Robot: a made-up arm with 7 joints.
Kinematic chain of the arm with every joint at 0, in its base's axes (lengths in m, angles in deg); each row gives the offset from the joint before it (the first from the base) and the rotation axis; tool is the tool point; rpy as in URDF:
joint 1: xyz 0 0 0.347 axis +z
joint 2: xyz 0 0 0 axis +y
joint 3: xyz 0 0 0.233 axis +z
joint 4: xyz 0.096 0 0 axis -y
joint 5: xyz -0.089 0 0.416 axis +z
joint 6: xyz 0 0 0 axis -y
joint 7: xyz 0.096 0 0 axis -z
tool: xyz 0 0 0 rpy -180 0 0
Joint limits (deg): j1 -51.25..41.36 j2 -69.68..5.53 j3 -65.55..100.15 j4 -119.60..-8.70 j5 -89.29..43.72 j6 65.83..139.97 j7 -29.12..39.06
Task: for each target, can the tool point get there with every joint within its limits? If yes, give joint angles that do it. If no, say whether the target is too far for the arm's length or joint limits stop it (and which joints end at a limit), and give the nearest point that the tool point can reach.
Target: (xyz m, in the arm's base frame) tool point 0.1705 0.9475 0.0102
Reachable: no: too far | nearest point 0.1176 0.6535 0.2974 | short by 0.414 m
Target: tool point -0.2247 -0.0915 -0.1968
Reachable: no: joint limits stop it (at a limit: joint 1, joint 2, joint 3, joint 4, joint 5, joint 6) | nearest point -0.4503 0.3152 0.2134 | short by 0.620 m
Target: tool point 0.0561 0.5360 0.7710
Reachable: yes | joints -10.82 -45.76 61.12 -94.91 -23.23 124.02 21.92
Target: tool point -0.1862 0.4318 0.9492
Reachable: yes | joints -35.23 -38.12 73.72 -25.09 33.52 73.68 1.51
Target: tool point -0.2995 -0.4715 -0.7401
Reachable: no: too far | nearest point -0.2172 -0.5152 0.3489 | short by 1.093 m
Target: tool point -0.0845 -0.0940 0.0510
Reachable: no: joint limits stop it (at a limit: joint 1, joint 2, joint 3, joint 4, joint 6) | nearest point -0.2513 -0.4994 0.3521 | short by 0.532 m
